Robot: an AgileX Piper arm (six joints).
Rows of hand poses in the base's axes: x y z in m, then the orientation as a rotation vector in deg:
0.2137, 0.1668, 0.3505, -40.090, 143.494, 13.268
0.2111, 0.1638, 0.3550, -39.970, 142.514, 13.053
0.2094, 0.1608, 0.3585, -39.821, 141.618, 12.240
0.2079, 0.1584, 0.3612, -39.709, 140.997, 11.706
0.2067, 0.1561, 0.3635, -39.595, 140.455, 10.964
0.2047, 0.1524, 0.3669, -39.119, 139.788, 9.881
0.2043, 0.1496, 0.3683, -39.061, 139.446, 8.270
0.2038, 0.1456, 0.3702, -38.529, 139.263, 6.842
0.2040, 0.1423, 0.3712, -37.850, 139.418, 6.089
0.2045, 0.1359, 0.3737, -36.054, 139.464, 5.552
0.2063, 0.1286, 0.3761, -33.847, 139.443, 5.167
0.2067, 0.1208, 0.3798, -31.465, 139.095, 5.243
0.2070, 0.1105, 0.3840, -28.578, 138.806, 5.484
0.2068, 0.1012, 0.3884, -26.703, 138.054, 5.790
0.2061, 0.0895, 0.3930, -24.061, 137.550, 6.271
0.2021, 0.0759, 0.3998, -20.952, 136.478, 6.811
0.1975, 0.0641, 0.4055, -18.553, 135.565, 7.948
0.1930, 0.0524, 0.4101, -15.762, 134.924, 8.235
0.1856, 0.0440, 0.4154, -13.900, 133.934, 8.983
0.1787, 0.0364, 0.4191, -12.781, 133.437, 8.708
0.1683, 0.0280, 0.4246, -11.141, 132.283, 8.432
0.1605, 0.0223, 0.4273, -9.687, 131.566, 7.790
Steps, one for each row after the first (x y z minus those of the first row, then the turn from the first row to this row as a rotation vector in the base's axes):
-0.0026, -0.0030, 0.0045, 0.152, -0.990, -0.007
-0.0043, -0.0060, 0.0080, -0.115, -2.061, -0.165
-0.0058, -0.0084, 0.0107, -0.280, -2.795, -0.275
-0.0070, -0.0107, 0.0130, -0.609, -3.508, -0.438
-0.0090, -0.0144, 0.0164, -1.050, -4.473, -0.915
-0.0094, -0.0172, 0.0178, -2.049, -5.195, -1.240
-0.0099, -0.0212, 0.0197, -2.851, -5.780, -1.888
-0.0097, -0.0245, 0.0207, -3.241, -5.902, -2.548
-0.0092, -0.0309, 0.0232, -3.179, -6.221, -3.957
-0.0074, -0.0382, 0.0256, -2.898, -6.600, -5.630
-0.0070, -0.0460, 0.0293, -2.174, -7.179, -7.309
-0.0067, -0.0563, 0.0335, -1.231, -7.682, -9.338
-0.0069, -0.0656, 0.0379, -0.367, -8.490, -10.580
-0.0076, -0.0773, 0.0425, 0.738, -9.055, -12.382
-0.0116, -0.0909, 0.0493, 2.149, -10.137, -14.485
-0.0162, -0.1027, 0.0550, 3.775, -10.842, -15.962
-0.0207, -0.1144, 0.0596, 4.814, -11.474, -17.945
-0.0281, -0.1228, 0.0649, 6.065, -12.270, -19.119
-0.0350, -0.1304, 0.0686, 6.271, -12.830, -19.994
-0.0454, -0.1388, 0.0741, 6.784, -14.015, -21.230
-0.0532, -0.1445, 0.0768, 6.861, -14.863, -22.439

